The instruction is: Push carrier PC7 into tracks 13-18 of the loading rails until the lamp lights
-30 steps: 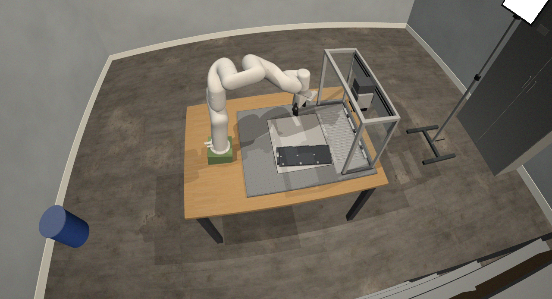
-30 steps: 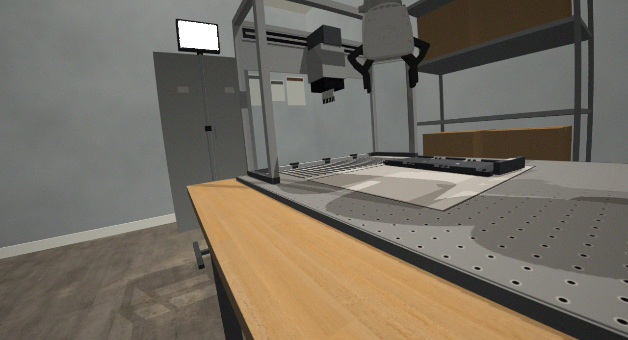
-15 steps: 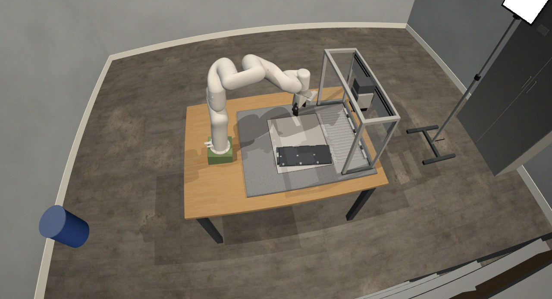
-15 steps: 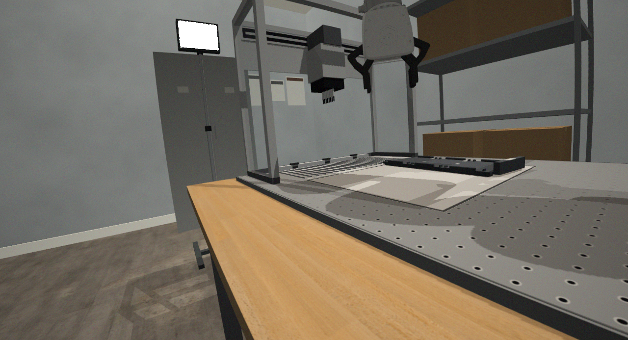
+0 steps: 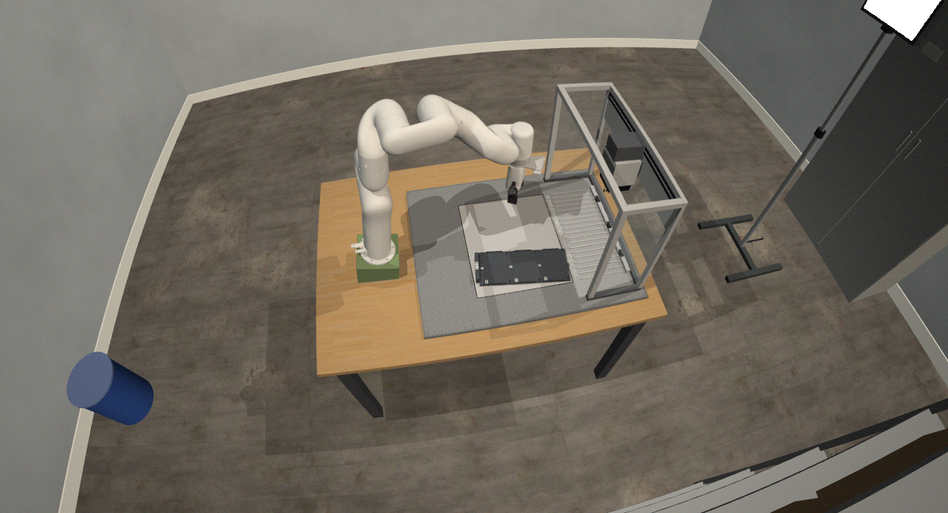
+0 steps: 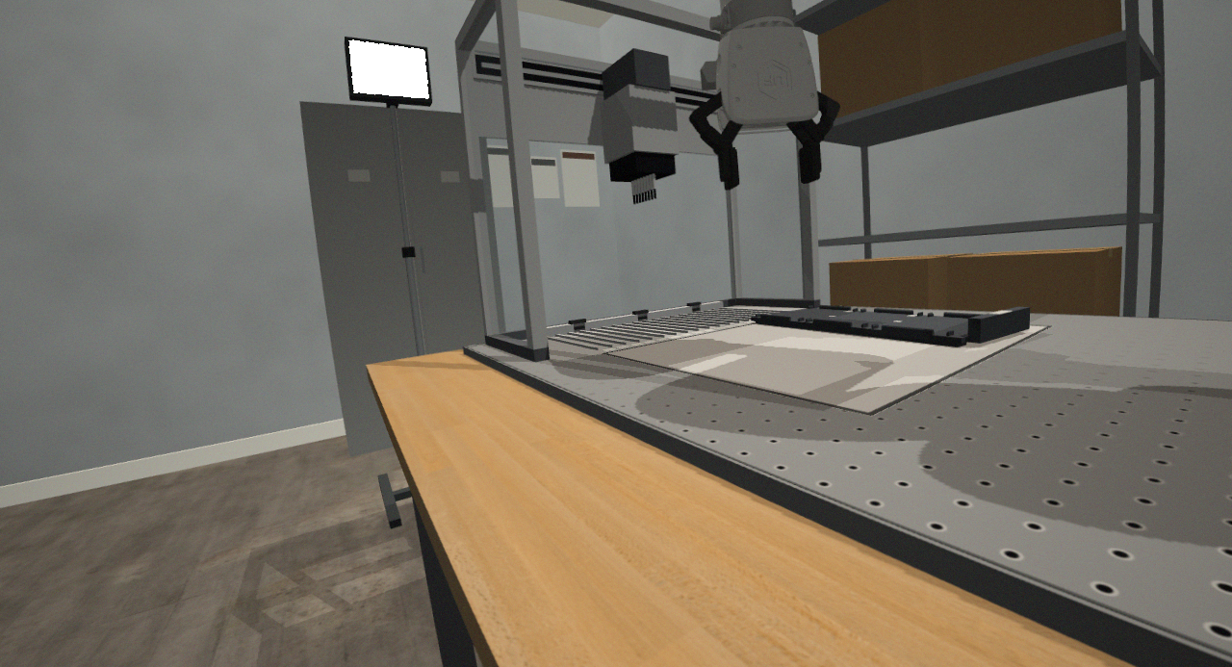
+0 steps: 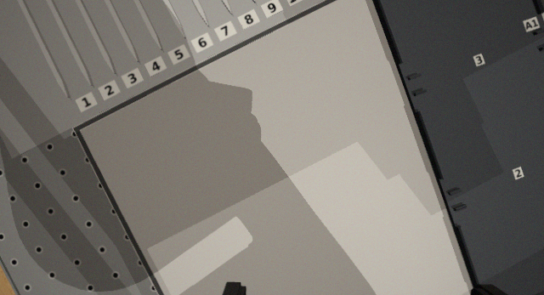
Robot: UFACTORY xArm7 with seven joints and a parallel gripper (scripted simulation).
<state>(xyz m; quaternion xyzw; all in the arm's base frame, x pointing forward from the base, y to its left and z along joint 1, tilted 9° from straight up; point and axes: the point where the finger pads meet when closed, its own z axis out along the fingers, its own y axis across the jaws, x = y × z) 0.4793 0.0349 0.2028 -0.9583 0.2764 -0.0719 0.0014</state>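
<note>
The carrier PC7 is 20 mm behind my hand, 190 mm to the right of it and 180 mm below it. The rest, counted from my hand: dark pipetting head 330 mm ahead, 90 mm to the right, 150 mm above.
</note>
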